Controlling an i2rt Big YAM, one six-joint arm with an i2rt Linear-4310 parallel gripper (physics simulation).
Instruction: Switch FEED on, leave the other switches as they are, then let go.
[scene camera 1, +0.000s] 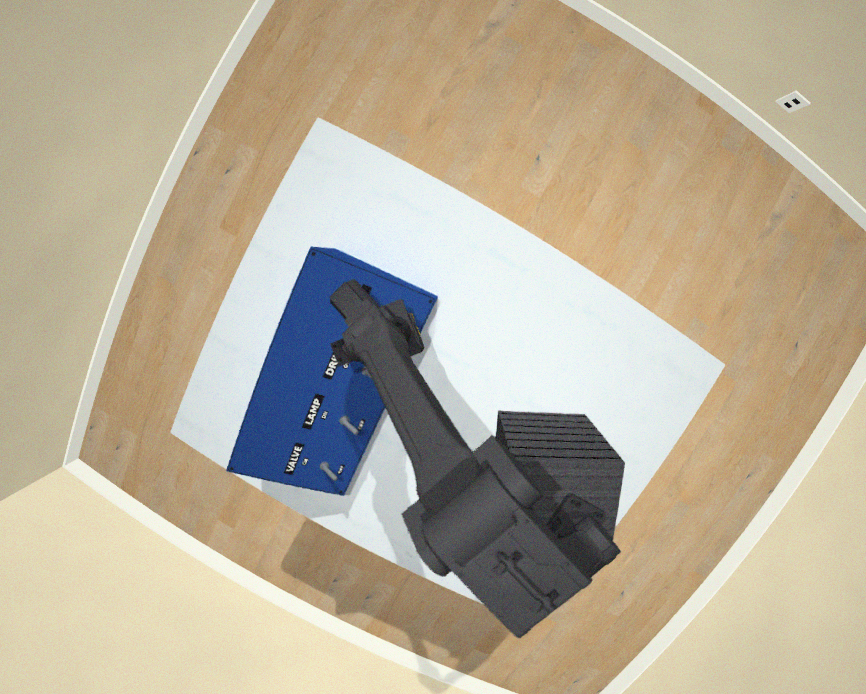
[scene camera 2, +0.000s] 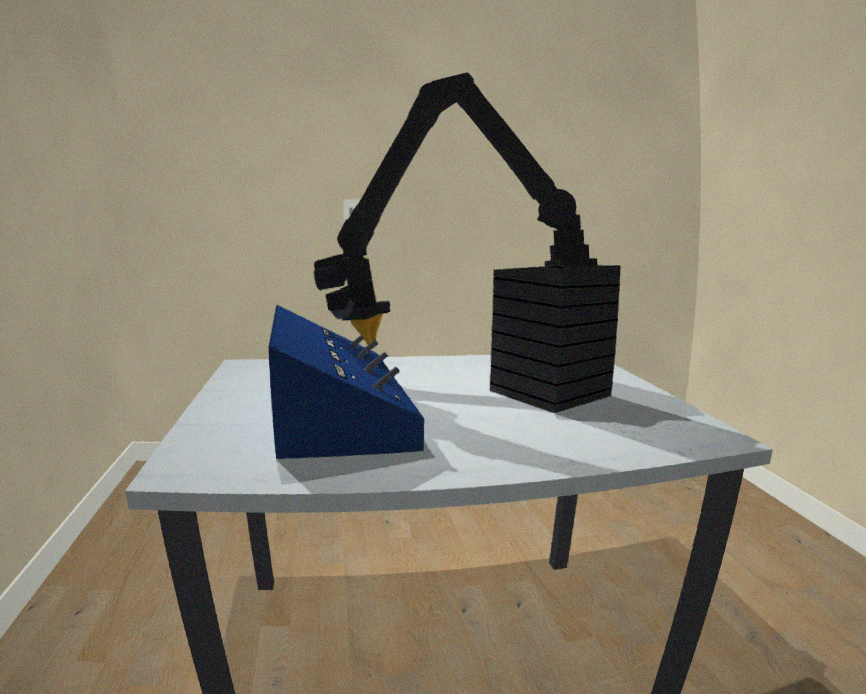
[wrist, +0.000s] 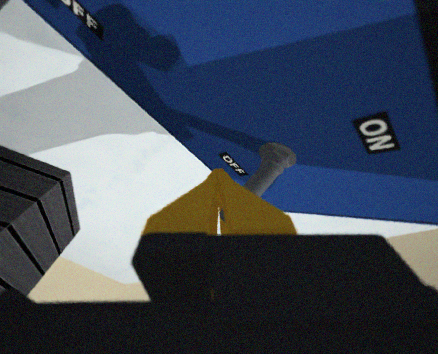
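Where they show: gripper, between the fingertips: (scene camera 1: 408, 329) (wrist: 218, 176); arm's base, origin of its link: (scene camera 1: 569, 528) (scene camera 2: 570, 266).
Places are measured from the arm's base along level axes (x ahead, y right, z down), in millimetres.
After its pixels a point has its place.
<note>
A blue sloped switch panel (scene camera 1: 278, 361) {y -32, x 612, z 118 mm} (scene camera 2: 346, 426) {y -296, x 495, z 241 mm} (wrist: 310, 60) {y 97, x 498, z 182 mm} has levers in a row. The FEED label and lever are hidden by the arm in scene camera 1. In the wrist view a grey lever (wrist: 278, 156) {y 134, x 470, z 193 mm} rises between an OFF label (wrist: 233, 164) {y 140, x 433, z 218 mm} and an ON label (wrist: 376, 132) {y 133, x 509, z 178 mm}; its base is behind the fingers and its exact tilt is unclear. My gripper (scene camera 2: 370, 342) {y 134, x 425, z 203 mm} (wrist: 218, 176) {y 134, x 425, z 203 mm} is shut and empty, with its yellow tips close beside this lever; contact cannot be told. The LAMP lever (scene camera 1: 349, 425) {y -97, x 434, z 178 mm} and VALVE lever (scene camera 1: 328, 471) {y -217, x 425, z 179 mm} lean to OFF. The DRIVE lever is mostly hidden.
The panel stands on a white table (scene camera 1: 534, 325) {y 265, x 194, z 294 mm} (scene camera 2: 462, 426) {y -170, x 276, z 294 mm}. The arm's black ribbed pedestal (scene camera 1: 563, 433) {y 115, x 54, z 158 mm} (scene camera 2: 552, 339) {y -104, x 78, z 143 mm} (wrist: 40, 215) {y 75, x 133, z 230 mm} stands on the table to the right of the panel in scene camera 2. The neighbouring levers stand close along the panel's slope.
</note>
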